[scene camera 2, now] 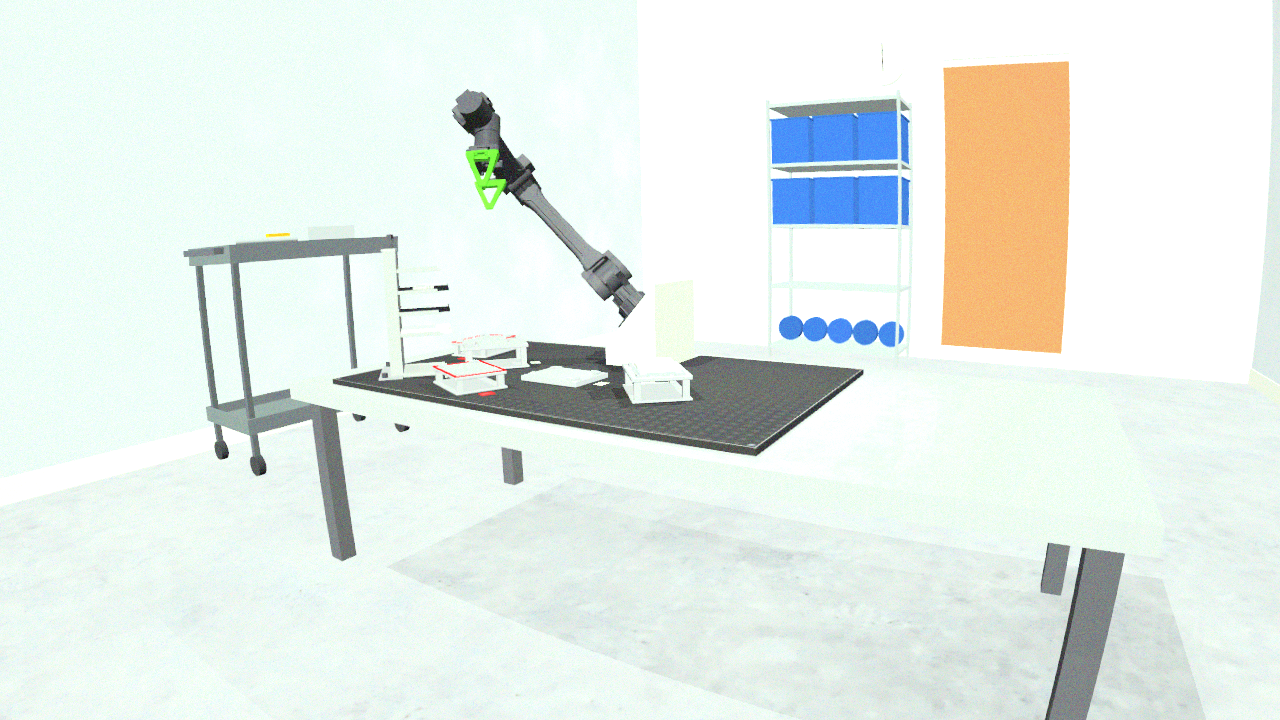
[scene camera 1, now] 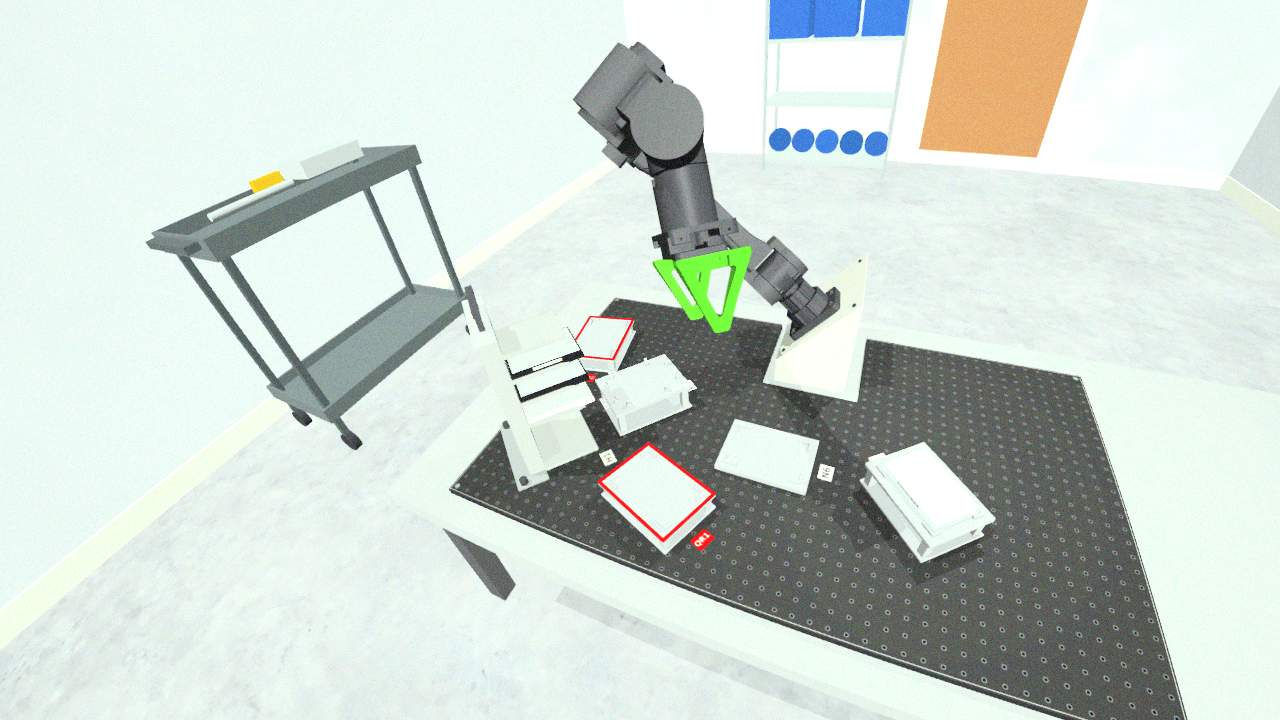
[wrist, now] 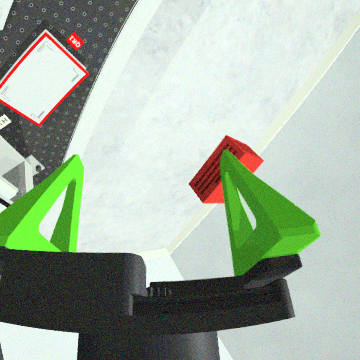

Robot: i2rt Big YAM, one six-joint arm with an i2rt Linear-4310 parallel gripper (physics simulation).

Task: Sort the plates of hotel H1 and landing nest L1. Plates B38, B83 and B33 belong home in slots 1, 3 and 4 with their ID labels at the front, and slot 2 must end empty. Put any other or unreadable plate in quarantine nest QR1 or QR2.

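Places are measured from the arm's base along level axes (x back, y right, z up), in millimetres.
Pixels of known places: gripper, fingertip midpoint: (scene camera 2: 486, 198) (scene camera 1: 708, 324) (wrist: 149, 157); arm's base, origin of the base link: (scene camera 2: 642, 314) (scene camera 1: 817, 316).
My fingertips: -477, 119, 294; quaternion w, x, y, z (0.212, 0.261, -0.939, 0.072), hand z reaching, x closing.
Ahead of a thing's pixels: the offset from my fingertips to its top centre, as dx, dy, dz. "spot": to the spot under its first point.
My gripper (scene camera 1: 708, 322) (scene camera 2: 487, 195) (wrist: 149, 157) is open and empty, high above the back of the board. Hotel H1 (scene camera 1: 501, 394) (scene camera 2: 391, 313) stands at the board's left end and shows partly at the wrist view's left edge. Two of its levels show dark-edged plates, the upper plate {+139, +331, -192} (scene camera 1: 547, 362) with a white label strip; no ID is readable. Red-rimmed nest QR1 {+37, +105, -367} (scene camera 1: 657, 492) (scene camera 2: 469, 368) (wrist: 42, 77) carries no plate. A second red-rimmed nest {+415, +366, -367} (scene camera 1: 604, 333) stands behind H1, its tag mostly hidden. Which nest is L1 I cannot tell.
A white raised nest {+260, +205, -337} (scene camera 1: 646, 394) stands right of H1. A flat white pad {spot: +170, -64, -400} (scene camera 1: 767, 456) (scene camera 2: 563, 376) lies mid-board by tag N6. Another nest (scene camera 1: 926, 501) (scene camera 2: 657, 380) at right bears a white piece. A grey cart (scene camera 1: 344, 371) stands left. A red box (wrist: 212, 172) shows in the wrist view.
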